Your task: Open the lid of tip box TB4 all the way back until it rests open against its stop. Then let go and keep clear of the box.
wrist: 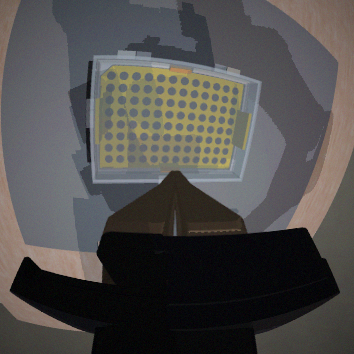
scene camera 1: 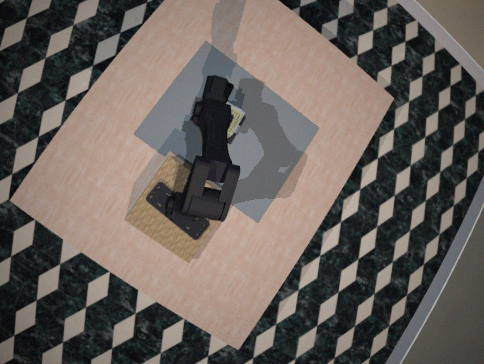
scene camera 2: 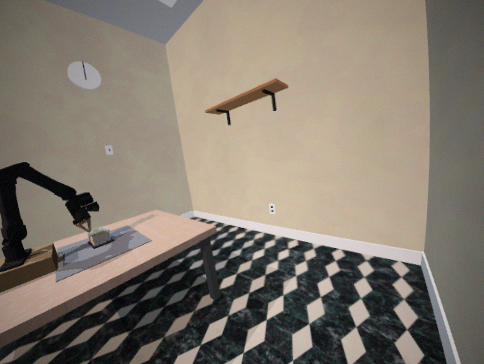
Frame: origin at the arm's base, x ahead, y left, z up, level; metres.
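Where they show: gripper, fingertip midpoint: [wrist: 174,177] [scene camera 2: 89,232]; arm's base, link origin: [scene camera 1: 177,211] [scene camera 2: 17,259].
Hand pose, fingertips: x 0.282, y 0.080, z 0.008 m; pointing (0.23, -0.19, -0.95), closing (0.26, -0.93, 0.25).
Each offset is from my fingertips to the top centre of the thing. "spot": to the spot under its first point. Level surfaces: height alone.
The tip box @[dy +0.005, dx +0.037, dz -0.004 m] [scene camera 1: 235,121] [scene camera 2: 101,237] [wrist: 170,120] stands on the grey mat, with a yellow rack full of round holes. A clear lid @[spot: dy -0.053, dx +0.048, dz -0.004 m] [wrist: 252,130] seems to lie down over the rack; its see-through walls make its exact angle hard to tell. No TB4 label is readable. My gripper [scene camera 2: 90,229] [wrist: 174,177] is shut and empty. In the wrist view its fingertips overlap the middle of the box's near long edge. In the second scene view they are just above and beside the box; contact cannot be told. The arm hides the fingertips in the first scene view.
The grey mat @[dz -0.082 m] [scene camera 1: 290,130] [scene camera 2: 131,240] [wrist: 40,150] lies on the pink wooden table @[dz -0.085 m] [scene camera 1: 280,260] [scene camera 2: 180,230]. The arm's base stands on a wooden block [scene camera 1: 160,232] [scene camera 2: 45,260] at the mat's edge. Arm shadows fall across the mat. A wall shelf [scene camera 2: 247,96] hangs far beyond the table.
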